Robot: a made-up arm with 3 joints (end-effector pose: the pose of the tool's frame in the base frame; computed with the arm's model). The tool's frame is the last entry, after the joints. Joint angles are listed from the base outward.
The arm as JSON. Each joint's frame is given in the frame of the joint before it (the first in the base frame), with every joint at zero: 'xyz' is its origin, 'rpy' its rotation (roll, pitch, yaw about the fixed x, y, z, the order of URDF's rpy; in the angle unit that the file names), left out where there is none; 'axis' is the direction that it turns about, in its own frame. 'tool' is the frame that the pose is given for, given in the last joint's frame.
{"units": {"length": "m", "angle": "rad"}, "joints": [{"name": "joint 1", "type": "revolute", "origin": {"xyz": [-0.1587, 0.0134, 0.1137], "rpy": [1.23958, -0.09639, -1.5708]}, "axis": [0.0, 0.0, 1.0]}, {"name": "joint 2", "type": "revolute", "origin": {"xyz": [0.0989, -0.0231, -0.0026], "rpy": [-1.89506, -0.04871, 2.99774]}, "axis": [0.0, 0.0, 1.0]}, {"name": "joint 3", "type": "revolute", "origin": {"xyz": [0.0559, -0.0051, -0.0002], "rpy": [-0.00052, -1.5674, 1.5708]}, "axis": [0.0, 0.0, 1.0]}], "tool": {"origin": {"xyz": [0.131, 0.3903, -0.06], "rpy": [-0.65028, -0.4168, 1.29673]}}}
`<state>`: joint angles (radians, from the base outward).
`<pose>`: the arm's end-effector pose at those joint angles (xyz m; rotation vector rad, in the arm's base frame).
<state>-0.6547 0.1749 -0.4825</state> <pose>-0.1841 -0.0567 -0.3339 1.4303 0.4342 -2.6487</pose>
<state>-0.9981 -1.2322 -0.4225</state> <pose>0.0938 0.1140 -0.1790 1.8290 0.6963 -1.0993</pose>
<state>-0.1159 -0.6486 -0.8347</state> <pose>-0.0571 -0.0793 -0.2909 1.1249 0.6584 -1.6695</pose>
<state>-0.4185 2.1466 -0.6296</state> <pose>-0.3371 0.1436 -0.2129 -0.1009 0.5169 1.6330</pose>
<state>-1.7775 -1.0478 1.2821</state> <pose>-0.1759 -0.3095 -0.1251 1.6933 -1.0637 -2.0599</pose>
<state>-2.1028 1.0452 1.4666</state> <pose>-0.4494 -0.1324 -0.1645 -0.3457 0.9382 -2.3577</pose>
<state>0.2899 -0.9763 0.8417</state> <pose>0.1375 -0.1378 0.3475 0.6093 -0.9895 -0.4448</pose>
